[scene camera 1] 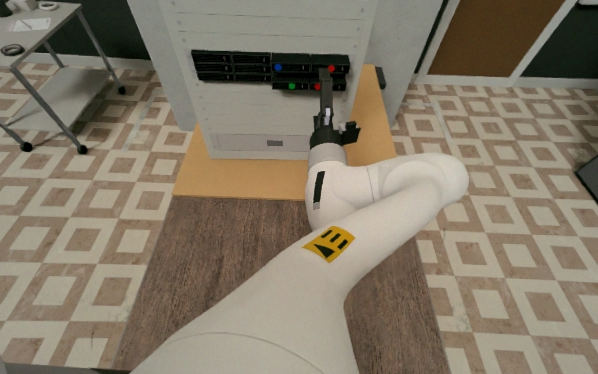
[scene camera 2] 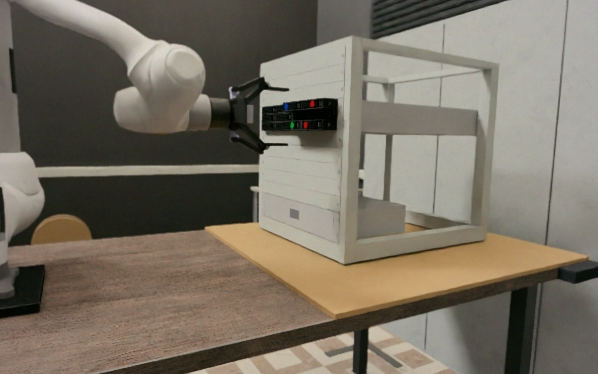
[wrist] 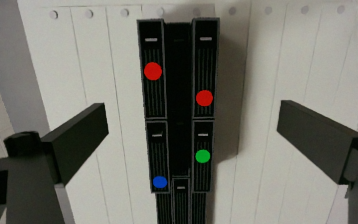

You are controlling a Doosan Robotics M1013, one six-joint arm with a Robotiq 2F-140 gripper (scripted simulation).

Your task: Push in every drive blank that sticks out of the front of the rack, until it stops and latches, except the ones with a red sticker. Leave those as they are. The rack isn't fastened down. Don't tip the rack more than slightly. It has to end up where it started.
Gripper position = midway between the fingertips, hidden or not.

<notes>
In view: the gripper point(scene camera 2: 286, 117) and a tan mat point(scene camera 2: 340, 291).
The gripper also shows in scene camera 1 point(scene camera 1: 320, 95) and in the wrist view point(wrist: 192, 117). The tan mat shows as well in scene camera 1 point(scene camera 1: 199, 176).
</notes>
